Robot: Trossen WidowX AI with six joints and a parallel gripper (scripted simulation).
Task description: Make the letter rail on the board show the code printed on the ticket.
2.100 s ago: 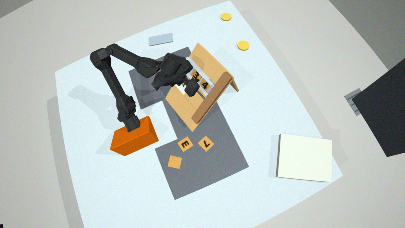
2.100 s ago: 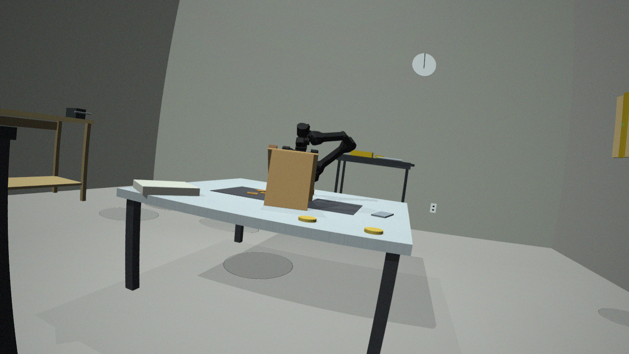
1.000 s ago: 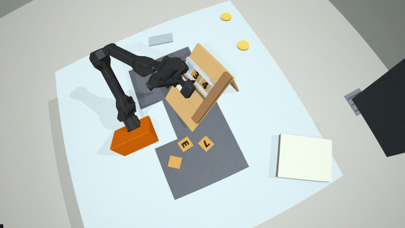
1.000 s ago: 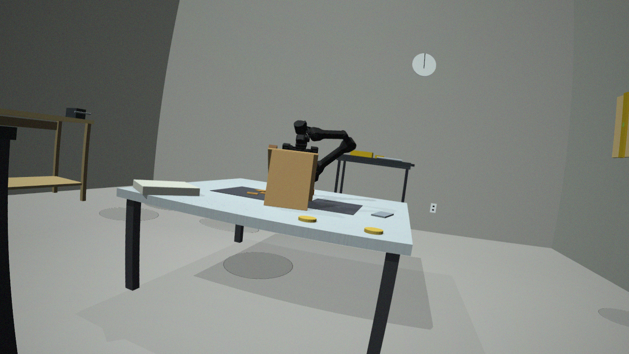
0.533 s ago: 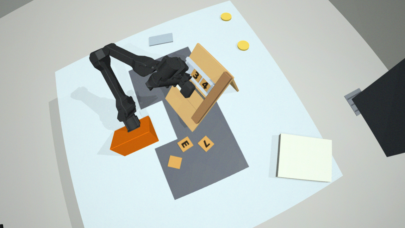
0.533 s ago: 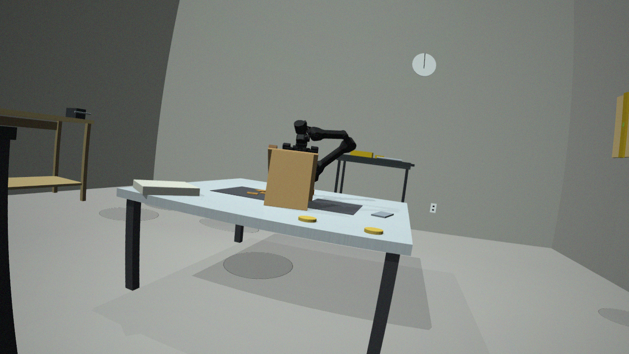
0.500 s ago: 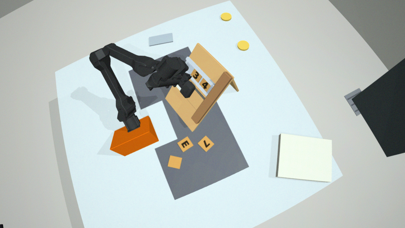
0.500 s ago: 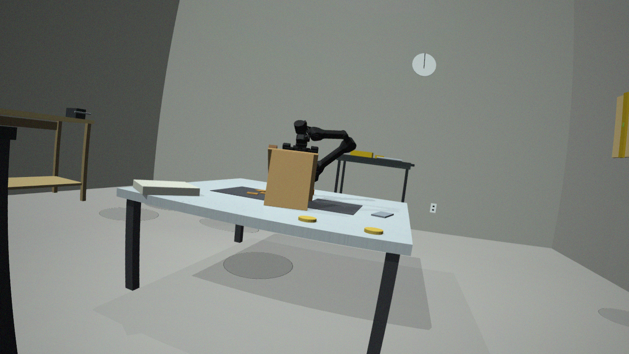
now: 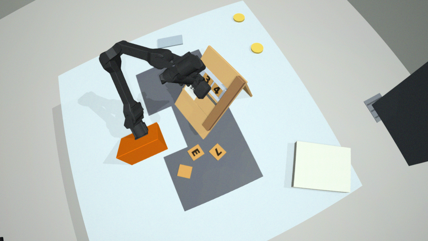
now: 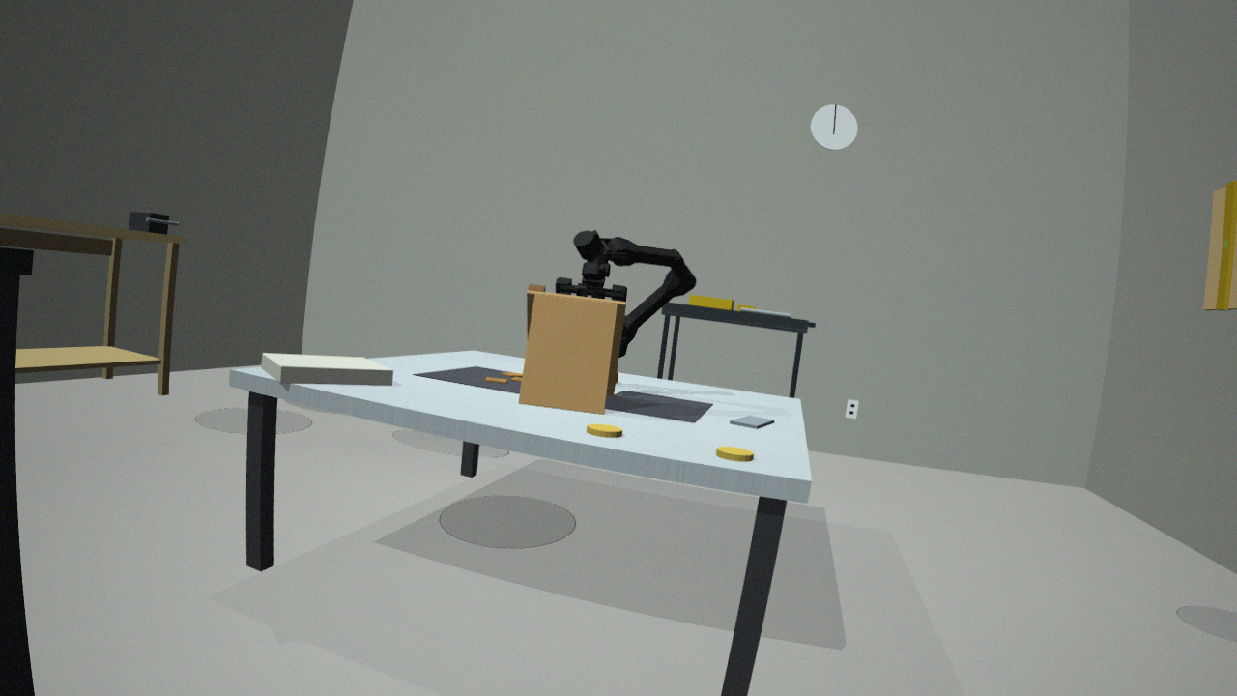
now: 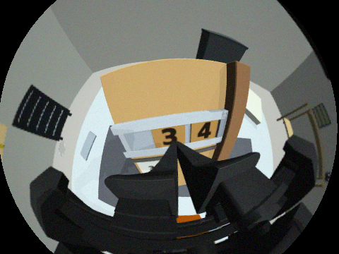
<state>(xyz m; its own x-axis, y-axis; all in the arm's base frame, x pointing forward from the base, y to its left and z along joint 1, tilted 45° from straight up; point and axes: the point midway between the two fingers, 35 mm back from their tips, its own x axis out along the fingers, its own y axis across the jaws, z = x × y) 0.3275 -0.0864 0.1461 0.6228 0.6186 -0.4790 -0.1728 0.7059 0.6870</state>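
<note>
The tile marked 3 lies 2 cm ahead of my gripper tip, 1 cm to the left of it and 3 cm below it. Round my gripper tip: white ticket: 5 cm behind, 4 cm to the left, 10 cm below; then tile marked 4: 3 cm ahead, 6 cm to the right, 3 cm below; then blank tile: 25 cm behind, 27 cm to the right, 21 cm below.
</note>
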